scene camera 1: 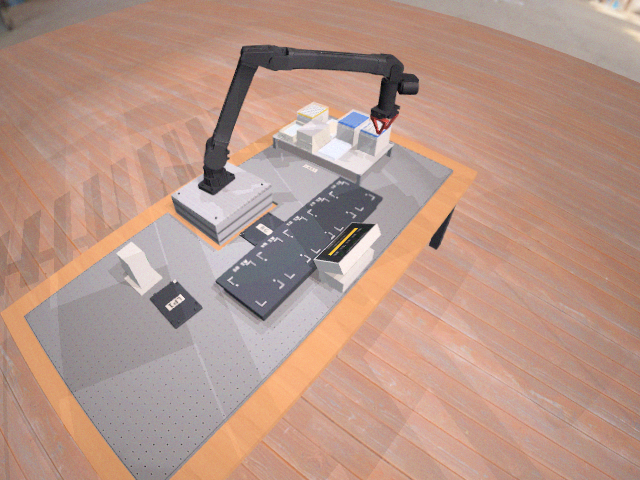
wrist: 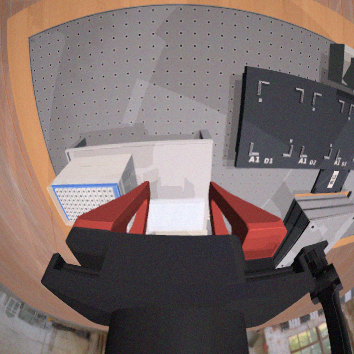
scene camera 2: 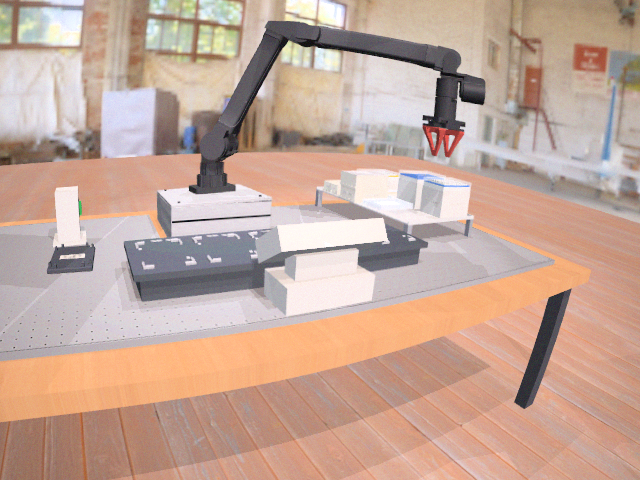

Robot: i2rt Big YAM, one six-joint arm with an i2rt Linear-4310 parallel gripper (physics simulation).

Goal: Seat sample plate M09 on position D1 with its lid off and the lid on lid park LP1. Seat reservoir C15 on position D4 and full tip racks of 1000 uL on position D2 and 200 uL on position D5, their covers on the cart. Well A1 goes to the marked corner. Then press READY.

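My gripper (scene camera 1: 382,131) (scene camera 2: 441,155) (wrist: 178,187) is open and empty, pointing down high above the cart (scene camera 1: 356,164) (scene camera 2: 412,214) (wrist: 195,156). On the cart, a flat whitish plate (scene camera 1: 334,148) (scene camera 2: 388,203) (wrist: 177,215) shows between the fingers in the wrist view; its code cannot be read. A blue-edged rack (scene camera 1: 373,143) (scene camera 2: 447,200) (wrist: 87,201) stands at the cart's end, with another blue-topped rack (scene camera 1: 353,120) (scene camera 2: 412,187) behind it. A yellow-edged rack (scene camera 1: 312,110) and a white box (scene camera 1: 313,137) (scene camera 2: 356,186) stand farther along. The dark deck (scene camera 1: 310,229) (scene camera 2: 196,276) (wrist: 270,120) has bare D1 and D2. Lid park LP1 (scene camera 1: 181,316) (scene camera 2: 71,264) is bare.
A white console (scene camera 1: 343,266) (scene camera 2: 330,235) stands at the deck's front side. A white post (scene camera 1: 137,266) (scene camera 2: 67,211) with a green button (scene camera 2: 80,207) stands beside LP1. The arm's grey base block (scene camera 1: 222,198) (scene camera 2: 211,211) (wrist: 320,220) is behind the deck.
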